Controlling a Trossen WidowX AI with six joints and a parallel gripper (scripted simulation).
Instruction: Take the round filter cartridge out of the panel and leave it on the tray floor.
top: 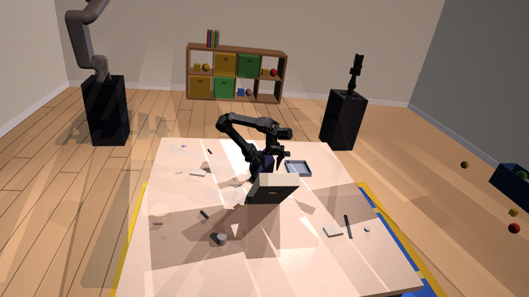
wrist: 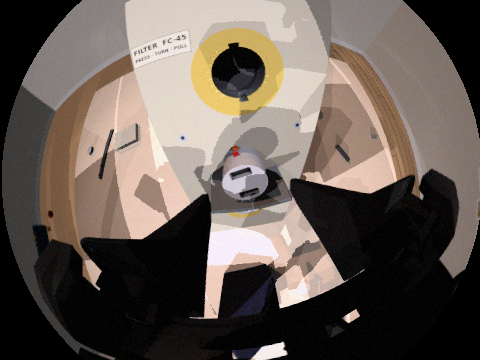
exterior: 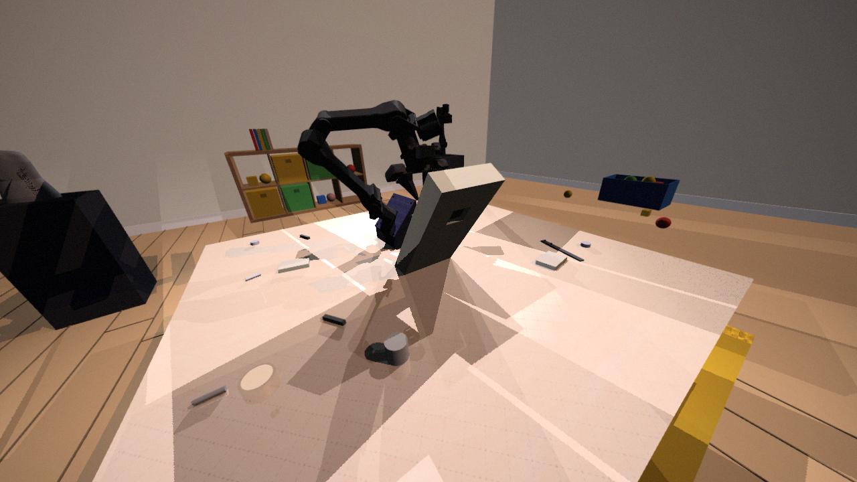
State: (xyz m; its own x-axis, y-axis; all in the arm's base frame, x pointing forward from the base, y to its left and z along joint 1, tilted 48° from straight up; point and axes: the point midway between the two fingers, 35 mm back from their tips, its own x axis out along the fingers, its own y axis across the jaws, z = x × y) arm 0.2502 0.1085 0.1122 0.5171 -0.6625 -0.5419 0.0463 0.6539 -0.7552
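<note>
My gripper tip is 4 cm above the round white filter cartridge and 2 cm short of it. From my gripper tip the other things lie so: service panel 7 cm below, 6 cm ahead, 1 cm to the right; grey tray 31 cm behind, 30 cm to the left, 22 cm below.
</note>
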